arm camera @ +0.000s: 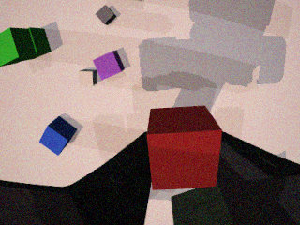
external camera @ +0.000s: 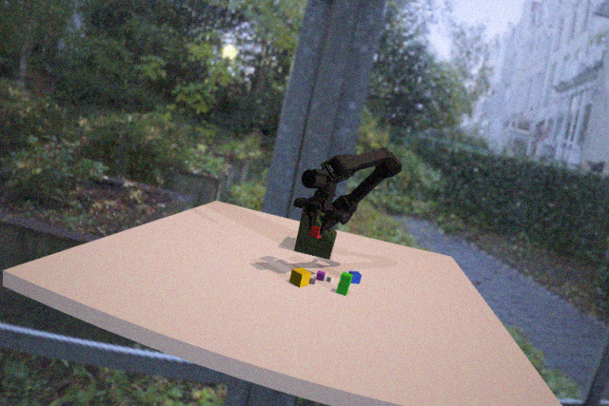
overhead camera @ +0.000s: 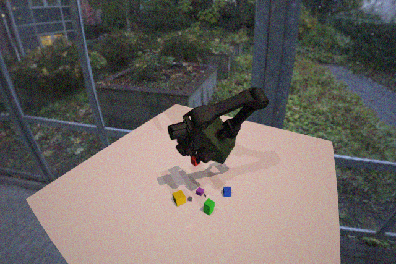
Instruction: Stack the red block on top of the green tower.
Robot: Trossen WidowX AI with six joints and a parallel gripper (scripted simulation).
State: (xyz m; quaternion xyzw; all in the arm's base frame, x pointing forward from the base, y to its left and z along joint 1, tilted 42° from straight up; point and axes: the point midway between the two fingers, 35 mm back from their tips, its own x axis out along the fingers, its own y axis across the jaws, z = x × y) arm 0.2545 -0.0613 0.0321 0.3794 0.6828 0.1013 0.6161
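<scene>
Now: gripper tip 11 cm short of the grey block, 2 cm to the right of it and 13 cm above it. From my gripper tip the other things lie so: yellow block 13 cm ahead, 2 cm to the right, 11 cm below; purple block 5 cm ahead, 5 cm to the left, 12 cm below; red block 1 cm above.
</scene>
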